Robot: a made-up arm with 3 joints. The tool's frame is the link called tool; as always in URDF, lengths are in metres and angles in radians. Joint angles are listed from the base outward.
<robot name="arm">
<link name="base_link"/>
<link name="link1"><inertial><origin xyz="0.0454 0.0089 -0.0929"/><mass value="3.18"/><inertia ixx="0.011" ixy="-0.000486" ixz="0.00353" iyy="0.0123" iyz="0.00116" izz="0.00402"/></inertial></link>
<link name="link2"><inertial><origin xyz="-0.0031 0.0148 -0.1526"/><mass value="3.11"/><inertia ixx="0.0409" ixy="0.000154" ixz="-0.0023" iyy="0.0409" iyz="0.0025" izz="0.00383"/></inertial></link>
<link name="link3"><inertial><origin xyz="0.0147 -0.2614 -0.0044"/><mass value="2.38"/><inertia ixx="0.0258" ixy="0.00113" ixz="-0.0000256" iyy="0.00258" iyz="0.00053" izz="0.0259"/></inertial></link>
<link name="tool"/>
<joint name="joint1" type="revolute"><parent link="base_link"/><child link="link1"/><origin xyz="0.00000 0.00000 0.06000"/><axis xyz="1 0 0"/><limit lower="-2.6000" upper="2.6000"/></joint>
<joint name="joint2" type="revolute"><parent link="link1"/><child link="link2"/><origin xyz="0.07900 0.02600 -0.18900"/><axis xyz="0 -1 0"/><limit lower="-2.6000" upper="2.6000"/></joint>
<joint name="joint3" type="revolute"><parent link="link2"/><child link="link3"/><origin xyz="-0.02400 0.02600 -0.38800"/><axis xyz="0 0 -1"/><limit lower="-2.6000" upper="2.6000"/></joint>
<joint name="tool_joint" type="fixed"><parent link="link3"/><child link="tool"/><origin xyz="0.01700 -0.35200 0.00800"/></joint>
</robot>
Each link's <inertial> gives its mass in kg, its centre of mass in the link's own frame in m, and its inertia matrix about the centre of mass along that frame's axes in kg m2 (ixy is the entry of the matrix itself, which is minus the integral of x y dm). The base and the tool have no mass. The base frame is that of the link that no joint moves.
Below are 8 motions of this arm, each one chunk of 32 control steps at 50 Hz.
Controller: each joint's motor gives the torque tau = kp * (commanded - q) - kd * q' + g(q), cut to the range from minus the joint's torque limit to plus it. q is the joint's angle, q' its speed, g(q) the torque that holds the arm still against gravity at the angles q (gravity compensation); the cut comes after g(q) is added. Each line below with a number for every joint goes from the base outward.
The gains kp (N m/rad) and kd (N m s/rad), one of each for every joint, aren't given. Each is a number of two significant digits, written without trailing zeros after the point. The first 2 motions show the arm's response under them.
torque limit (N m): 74 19 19
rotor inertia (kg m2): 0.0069 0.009 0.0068
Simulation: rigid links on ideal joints. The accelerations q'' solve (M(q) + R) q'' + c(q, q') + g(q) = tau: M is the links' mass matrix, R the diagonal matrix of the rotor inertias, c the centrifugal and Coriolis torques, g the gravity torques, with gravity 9.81 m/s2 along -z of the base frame. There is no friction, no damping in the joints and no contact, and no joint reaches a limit. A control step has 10 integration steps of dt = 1/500 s. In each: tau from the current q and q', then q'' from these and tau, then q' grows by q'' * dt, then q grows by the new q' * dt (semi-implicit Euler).
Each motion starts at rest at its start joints. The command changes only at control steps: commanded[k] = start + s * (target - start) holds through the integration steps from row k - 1 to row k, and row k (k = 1, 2, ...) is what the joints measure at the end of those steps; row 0 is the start. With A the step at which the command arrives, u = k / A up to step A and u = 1 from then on. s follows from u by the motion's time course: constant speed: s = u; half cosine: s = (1 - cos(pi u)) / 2; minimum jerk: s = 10 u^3 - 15 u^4 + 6 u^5; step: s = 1 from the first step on.
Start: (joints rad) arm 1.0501 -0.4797 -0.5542
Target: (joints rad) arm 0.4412 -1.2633 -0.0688
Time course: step
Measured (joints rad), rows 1 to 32:
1: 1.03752 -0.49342 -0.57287
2: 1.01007 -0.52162 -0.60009
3: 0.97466 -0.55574 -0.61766
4: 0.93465 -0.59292 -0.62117
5: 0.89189 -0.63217 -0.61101
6: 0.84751 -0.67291 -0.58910
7: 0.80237 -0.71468 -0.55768
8: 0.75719 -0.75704 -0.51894
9: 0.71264 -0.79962 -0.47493
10: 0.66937 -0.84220 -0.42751
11: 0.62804 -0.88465 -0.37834
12: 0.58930 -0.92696 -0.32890
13: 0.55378 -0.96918 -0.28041
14: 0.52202 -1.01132 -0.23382
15: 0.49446 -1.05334 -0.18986
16: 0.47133 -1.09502 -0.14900
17: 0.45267 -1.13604 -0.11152
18: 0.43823 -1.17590 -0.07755
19: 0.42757 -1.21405 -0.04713
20: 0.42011 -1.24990 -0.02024
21: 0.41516 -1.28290 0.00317
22: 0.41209 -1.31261 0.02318
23: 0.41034 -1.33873 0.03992
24: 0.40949 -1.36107 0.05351
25: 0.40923 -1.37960 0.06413
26: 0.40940 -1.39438 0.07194
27: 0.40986 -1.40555 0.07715
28: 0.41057 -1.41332 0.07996
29: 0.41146 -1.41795 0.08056
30: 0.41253 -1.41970 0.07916
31: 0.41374 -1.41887 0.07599
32: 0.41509 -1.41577 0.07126
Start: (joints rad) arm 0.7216 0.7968 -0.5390
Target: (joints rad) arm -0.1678 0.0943 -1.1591
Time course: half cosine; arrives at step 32
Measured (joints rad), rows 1 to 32:
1: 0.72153 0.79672 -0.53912
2: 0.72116 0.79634 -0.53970
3: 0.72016 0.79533 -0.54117
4: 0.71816 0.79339 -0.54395
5: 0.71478 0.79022 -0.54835
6: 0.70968 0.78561 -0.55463
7: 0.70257 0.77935 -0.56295
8: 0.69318 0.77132 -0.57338
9: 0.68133 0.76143 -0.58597
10: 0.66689 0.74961 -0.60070
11: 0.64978 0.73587 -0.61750
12: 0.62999 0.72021 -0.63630
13: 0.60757 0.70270 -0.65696
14: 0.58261 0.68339 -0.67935
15: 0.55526 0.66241 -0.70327
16: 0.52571 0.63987 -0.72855
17: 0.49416 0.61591 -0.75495
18: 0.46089 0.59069 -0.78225
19: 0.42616 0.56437 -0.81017
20: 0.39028 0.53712 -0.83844
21: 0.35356 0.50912 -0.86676
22: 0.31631 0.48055 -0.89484
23: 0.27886 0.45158 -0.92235
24: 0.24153 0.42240 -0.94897
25: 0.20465 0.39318 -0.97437
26: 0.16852 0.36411 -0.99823
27: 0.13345 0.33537 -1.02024
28: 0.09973 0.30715 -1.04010
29: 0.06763 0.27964 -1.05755
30: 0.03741 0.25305 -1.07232
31: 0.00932 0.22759 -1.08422
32: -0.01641 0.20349 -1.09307
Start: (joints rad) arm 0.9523 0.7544 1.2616
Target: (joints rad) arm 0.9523 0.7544 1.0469
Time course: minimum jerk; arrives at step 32
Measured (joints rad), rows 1 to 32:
1: 0.95230 0.75440 1.26160
2: 0.95231 0.75440 1.26157
3: 0.95233 0.75439 1.26149
4: 0.95238 0.75436 1.26129
5: 0.95246 0.75432 1.26089
6: 0.95260 0.75424 1.26021
7: 0.95281 0.75413 1.25916
8: 0.95308 0.75398 1.25766
9: 0.95342 0.75379 1.25562
10: 0.95382 0.75354 1.25297
11: 0.95429 0.75326 1.24965
12: 0.95480 0.75292 1.24561
13: 0.95534 0.75254 1.24082
14: 0.95590 0.75213 1.23528
15: 0.95645 0.75169 1.22897
16: 0.95698 0.75122 1.22192
17: 0.95746 0.75075 1.21417
18: 0.95788 0.75027 1.20579
19: 0.95822 0.74981 1.19683
20: 0.95846 0.74938 1.18739
21: 0.95858 0.74899 1.17757
22: 0.95858 0.74865 1.16748
23: 0.95845 0.74839 1.15723
24: 0.95818 0.74821 1.14695
25: 0.95778 0.74813 1.13677
26: 0.95725 0.74817 1.12680
27: 0.95660 0.74832 1.11717
28: 0.95585 0.74859 1.10798
29: 0.95501 0.74900 1.09932
30: 0.95410 0.74953 1.09126
31: 0.95316 0.75017 1.08387
32: 0.95220 0.75092 1.07715

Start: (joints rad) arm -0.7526 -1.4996 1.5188
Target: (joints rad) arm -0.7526 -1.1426 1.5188
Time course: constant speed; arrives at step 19
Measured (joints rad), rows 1 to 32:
1: -0.75257 -1.49944 1.51883
2: -0.75251 -1.49888 1.51891
3: -0.75242 -1.49768 1.51904
4: -0.75231 -1.49567 1.51924
5: -0.75219 -1.49269 1.51949
6: -0.75207 -1.48861 1.51978
7: -0.75195 -1.48334 1.52011
8: -0.75184 -1.47681 1.52045
9: -0.75174 -1.46898 1.52081
10: -0.75165 -1.45984 1.52116
11: -0.75157 -1.44938 1.52150
12: -0.75150 -1.43762 1.52181
13: -0.75145 -1.42461 1.52210
14: -0.75141 -1.41039 1.52236
15: -0.75138 -1.39503 1.52257
16: -0.75137 -1.37860 1.52275
17: -0.75137 -1.36118 1.52288
18: -0.75139 -1.34286 1.52297
19: -0.75141 -1.32373 1.52302
20: -0.75147 -1.30404 1.52301
21: -0.75157 -1.28413 1.52292
22: -0.75171 -1.26431 1.52275
23: -0.75187 -1.24486 1.52248
24: -0.75205 -1.22602 1.52213
25: -0.75224 -1.20801 1.52170
26: -0.75244 -1.19098 1.52120
27: -0.75263 -1.17509 1.52065
28: -0.75282 -1.16044 1.52006
29: -0.75299 -1.14710 1.51945
30: -0.75316 -1.13513 1.51883
31: -0.75331 -1.12456 1.51821
32: -0.75344 -1.11538 1.51761

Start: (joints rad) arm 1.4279 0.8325 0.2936
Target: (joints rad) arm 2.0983 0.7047 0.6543
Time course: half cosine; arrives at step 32
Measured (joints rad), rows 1 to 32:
1: 1.42793 0.83250 0.29359
2: 1.42810 0.83248 0.29353
3: 1.42857 0.83246 0.29343
4: 1.42956 0.83245 0.29331
5: 1.43132 0.83246 0.29324
6: 1.43407 0.83252 0.29333
7: 1.43806 0.83263 0.29367
8: 1.44350 0.83279 0.29442
9: 1.45059 0.83298 0.29570
10: 1.45947 0.83316 0.29765
11: 1.47028 0.83329 0.30041
12: 1.48309 0.83328 0.30411
13: 1.49793 0.83305 0.30885
14: 1.51481 0.83252 0.31474
15: 1.53366 0.83160 0.32187
16: 1.55441 0.83017 0.33030
17: 1.57692 0.82816 0.34007
18: 1.60106 0.82549 0.35121
19: 1.62663 0.82209 0.36370
20: 1.65344 0.81791 0.37753
21: 1.68126 0.81293 0.39265
22: 1.70986 0.80715 0.40897
23: 1.73900 0.80058 0.42640
24: 1.76844 0.79329 0.44482
25: 1.79791 0.78532 0.46409
26: 1.82719 0.77678 0.48404
27: 1.85600 0.76776 0.50452
28: 1.88412 0.75840 0.52532
29: 1.91131 0.74881 0.54625
30: 1.93732 0.73913 0.56712
31: 1.96193 0.72950 0.58770
32: 1.98493 0.72005 0.60780

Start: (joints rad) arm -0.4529 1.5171 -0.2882
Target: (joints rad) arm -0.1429 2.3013 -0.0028
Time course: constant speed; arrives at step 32
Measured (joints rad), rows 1 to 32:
1: -0.45234 1.51784 -0.28752
2: -0.45074 1.52010 -0.28549
3: -0.44804 1.52420 -0.28192
4: -0.44432 1.53022 -0.27694
5: -0.43968 1.53811 -0.27073
6: -0.43424 1.54779 -0.26357
7: -0.42814 1.55917 -0.25568
8: -0.42146 1.57214 -0.24730
9: -0.41431 1.58659 -0.23859
10: -0.40675 1.60241 -0.22972
11: -0.39887 1.61950 -0.22080
12: -0.39072 1.63777 -0.21192
13: -0.38236 1.65712 -0.20315
14: -0.37381 1.67746 -0.19454
15: -0.36513 1.69870 -0.18610
16: -0.35634 1.72076 -0.17786
17: -0.34746 1.74355 -0.16982
18: -0.33852 1.76700 -0.16197
19: -0.32953 1.79102 -0.15431
20: -0.32050 1.81555 -0.14680
21: -0.31144 1.84052 -0.13943
22: -0.30235 1.86585 -0.13218
23: -0.29325 1.89149 -0.12502
24: -0.28412 1.91738 -0.11793
25: -0.27498 1.94346 -0.11088
26: -0.26582 1.96968 -0.10384
27: -0.25664 1.99600 -0.09680
28: -0.24744 2.02238 -0.08972
29: -0.23822 2.04878 -0.08260
30: -0.22898 2.07517 -0.07540
31: -0.21971 2.10151 -0.06813
32: -0.21042 2.12779 -0.06075

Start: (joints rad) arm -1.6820 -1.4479 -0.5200
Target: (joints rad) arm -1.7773 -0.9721 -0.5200
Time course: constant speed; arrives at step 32
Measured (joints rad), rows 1 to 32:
1: -1.68210 -1.44768 -0.51990
2: -1.68243 -1.44692 -0.51957
3: -1.68305 -1.44539 -0.51893
4: -1.68399 -1.44293 -0.51797
5: -1.68525 -1.43945 -0.51672
6: -1.68681 -1.43489 -0.51524
7: -1.68864 -1.42925 -0.51360
8: -1.69072 -1.42253 -0.51188
9: -1.69299 -1.41477 -0.51016
10: -1.69543 -1.40601 -0.50850
11: -1.69800 -1.39630 -0.50697
12: -1.70066 -1.38571 -0.50562
13: -1.70340 -1.37429 -0.50449
14: -1.70618 -1.36213 -0.50361
15: -1.70899 -1.34927 -0.50299
16: -1.71180 -1.33578 -0.50264
17: -1.71462 -1.32174 -0.50255
18: -1.71743 -1.30721 -0.50273
19: -1.72022 -1.29223 -0.50314
20: -1.72300 -1.27688 -0.50378
21: -1.72575 -1.26120 -0.50461
22: -1.72848 -1.24526 -0.50561
23: -1.73120 -1.22909 -0.50676
24: -1.73390 -1.21275 -0.50802
25: -1.73659 -1.19627 -0.50937
26: -1.73926 -1.17970 -0.51078
27: -1.74194 -1.16308 -0.51223
28: -1.74460 -1.14642 -0.51368
29: -1.74728 -1.12978 -0.51513
30: -1.74995 -1.11316 -0.51654
31: -1.75264 -1.09659 -0.51791
32: -1.75533 -1.08009 -0.51921

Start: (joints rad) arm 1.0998 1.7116 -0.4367
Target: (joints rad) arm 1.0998 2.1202 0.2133
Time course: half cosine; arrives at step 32
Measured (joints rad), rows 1 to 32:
1: 1.09979 1.71164 -0.43663
2: 1.09976 1.71182 -0.43627
3: 1.09970 1.71233 -0.43533
4: 1.09961 1.71333 -0.43349
5: 1.09950 1.71502 -0.43044
6: 1.09937 1.71754 -0.42592
7: 1.09923 1.72105 -0.41971
8: 1.09909 1.72566 -0.41164
9: 1.09895 1.73146 -0.40160
10: 1.09882 1.73851 -0.38952
11: 1.09869 1.74686 -0.37538
12: 1.09859 1.75650 -0.35920
13: 1.09849 1.76744 -0.34107
14: 1.09842 1.77961 -0.32109
15: 1.09837 1.79296 -0.29941
16: 1.09834 1.80739 -0.27620
17: 1.09833 1.82278 -0.25169
18: 1.09836 1.83899 -0.22608
19: 1.09841 1.85586 -0.19963
20: 1.09850 1.87325 -0.17257
21: 1.09861 1.89096 -0.14516
22: 1.09875 1.90882 -0.11766
23: 1.09891 1.92665 -0.09030
24: 1.09909 1.94427 -0.06333
25: 1.09928 1.96152 -0.03699
26: 1.09949 1.97823 -0.01149
27: 1.09970 1.99425 0.01293
28: 1.09992 2.00944 0.03608
29: 1.10013 2.02366 0.05776
30: 1.10034 2.03678 0.07778
31: 1.10053 2.04871 0.09595
32: 1.10072 2.05935 0.11213

